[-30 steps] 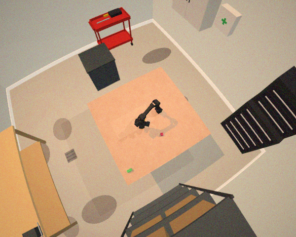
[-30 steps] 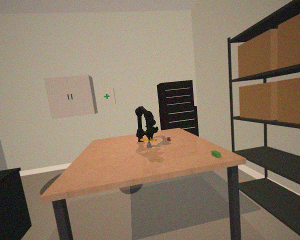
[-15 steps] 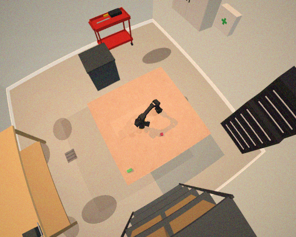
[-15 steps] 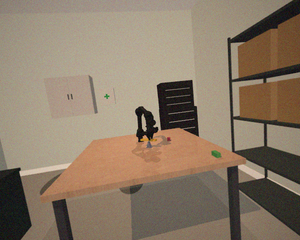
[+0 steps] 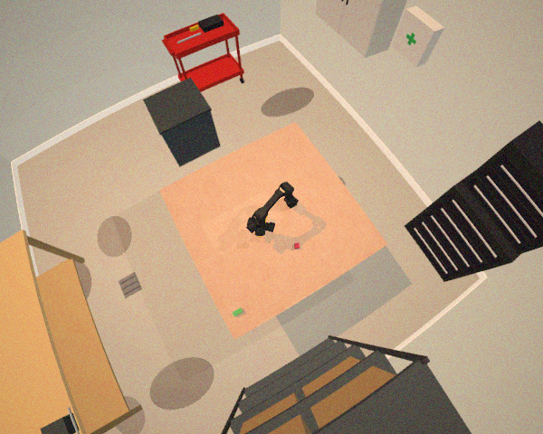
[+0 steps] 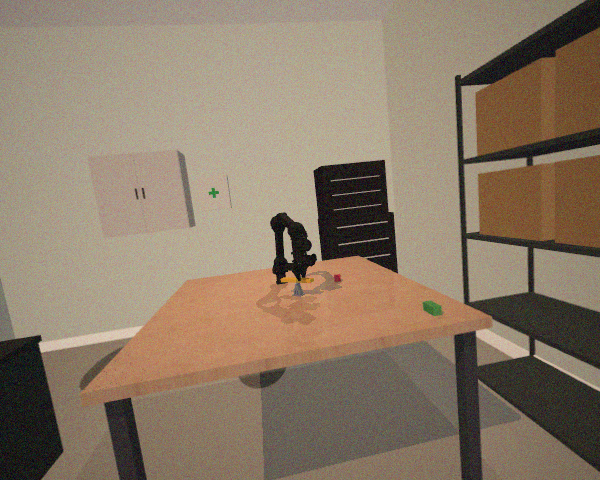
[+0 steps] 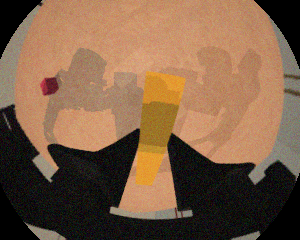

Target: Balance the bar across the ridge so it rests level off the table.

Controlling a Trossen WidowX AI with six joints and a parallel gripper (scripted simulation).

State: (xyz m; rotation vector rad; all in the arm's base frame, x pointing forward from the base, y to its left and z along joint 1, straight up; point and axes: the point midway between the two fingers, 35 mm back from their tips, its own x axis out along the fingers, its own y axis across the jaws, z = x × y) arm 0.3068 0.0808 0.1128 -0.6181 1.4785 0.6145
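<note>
My gripper tip is 20 mm past the yellow bar and 20 mm to the left of it. From my gripper tip the other things lie so: green block 430 mm ahead, 420 mm to the left, 60 mm below; red block 160 mm behind, 230 mm to the left, 60 mm below.
</note>
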